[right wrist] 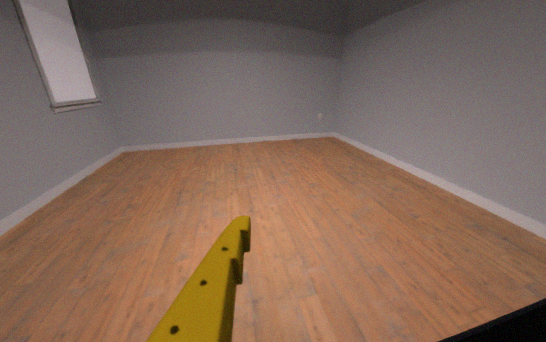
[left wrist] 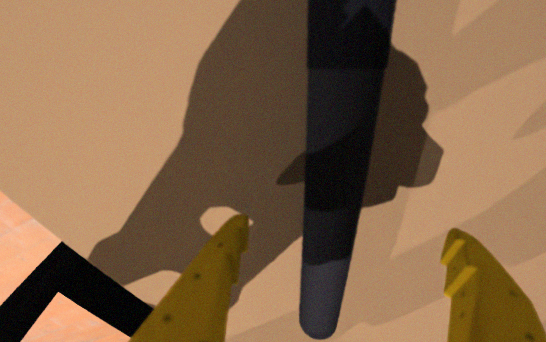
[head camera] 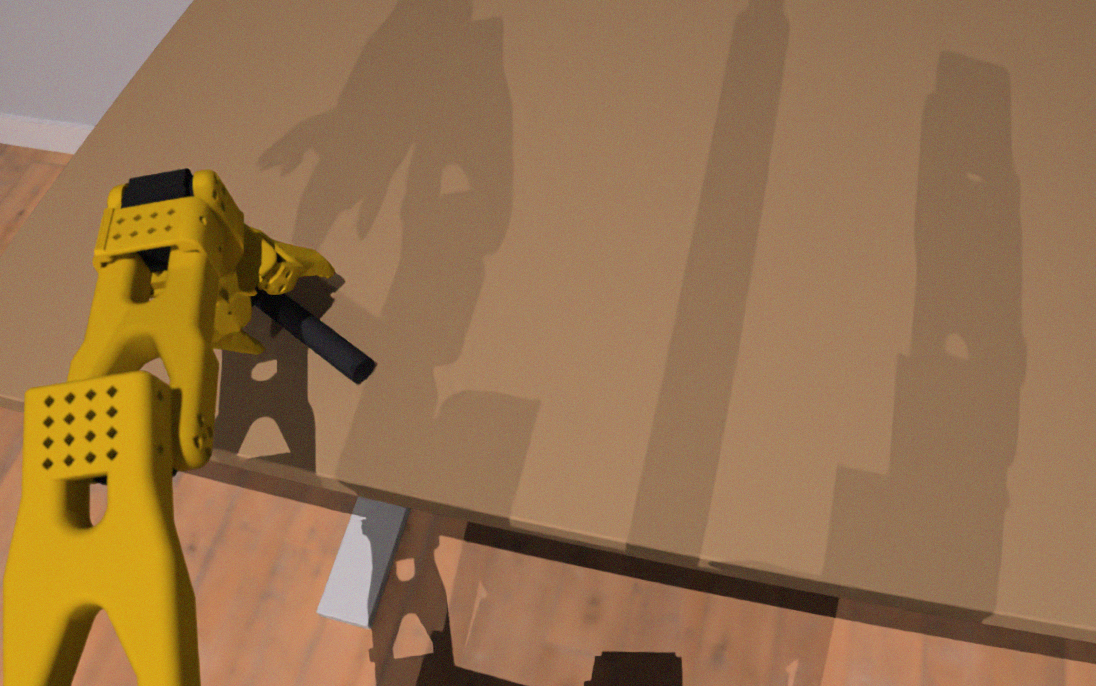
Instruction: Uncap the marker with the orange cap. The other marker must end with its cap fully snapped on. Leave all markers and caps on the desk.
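Places are measured from the left arm's base along level axes (x ahead, y left, z up), in centimetres.
Pixels of known places: left hand, tool point: [left wrist: 247, 228] [head camera: 261, 344]; right hand, tool point: [right wrist: 249, 229].
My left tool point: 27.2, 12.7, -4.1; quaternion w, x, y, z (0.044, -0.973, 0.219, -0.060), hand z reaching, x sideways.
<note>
Behind a point stands the place of what it marks, as x, y, z.
A dark marker [head camera: 327, 339] @[28.4, 8.1, -3.6] [left wrist: 337, 125] @[30.9, 14.8, -3.6] lies on the desk at the left of the head view, its far part hidden by the left arm. In the left wrist view it runs from the top edge down between the jaws, and its rounded end shows near the bottom. A seam crosses it near the top. My left gripper [head camera: 296, 312] [left wrist: 348, 224] is open over it, with a gap on both sides. My right gripper [right wrist: 242, 240] is fully open, one notched jaw showing, pointed at the room away from the desk. An orange cap does not show in these views.
The brown desk [head camera: 598, 339] @[33.7, -8.7, -5.5] [left wrist: 100, 100] @[25.2, 18.1, -5.4] carries broad arm shadows. Its front edge runs across the lower head view, and an edge shows at the lower left of the left wrist view. A grey desk leg [head camera: 355, 566] stands below. The right wrist view shows wooden floor [right wrist: 320, 200] @[-160.6, 45.7, -77.5] and walls.
</note>
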